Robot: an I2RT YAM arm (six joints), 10 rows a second.
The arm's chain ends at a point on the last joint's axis. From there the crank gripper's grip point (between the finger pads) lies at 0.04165 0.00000 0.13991 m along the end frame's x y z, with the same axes.
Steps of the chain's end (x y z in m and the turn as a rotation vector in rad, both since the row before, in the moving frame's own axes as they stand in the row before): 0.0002 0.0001 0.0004 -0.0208 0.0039 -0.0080; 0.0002 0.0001 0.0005 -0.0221 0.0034 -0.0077; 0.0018 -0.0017 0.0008 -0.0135 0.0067 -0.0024; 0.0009 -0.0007 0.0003 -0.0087 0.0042 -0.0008; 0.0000 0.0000 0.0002 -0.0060 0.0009 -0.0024; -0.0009 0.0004 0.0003 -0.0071 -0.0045 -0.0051; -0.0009 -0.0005 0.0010 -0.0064 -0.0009 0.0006; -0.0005 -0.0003 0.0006 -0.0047 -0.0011 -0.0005
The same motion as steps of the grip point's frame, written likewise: 0.0008 0.0027 0.0002 -0.0208 0.0039 -0.0080; 0.0007 0.0029 0.0003 -0.0221 0.0034 -0.0077; 0.0027 0.0001 0.0005 -0.0135 0.0067 -0.0024; 0.0015 0.0005 0.0001 -0.0087 0.0042 -0.0008; 0.0001 0.0007 0.0002 -0.0060 0.0009 -0.0024; -0.0015 0.0012 0.0005 -0.0071 -0.0045 -0.0051; -0.0010 0.0004 0.0010 -0.0064 -0.0009 0.0006; -0.0007 0.0003 0.0006 -0.0047 -0.0011 -0.0005
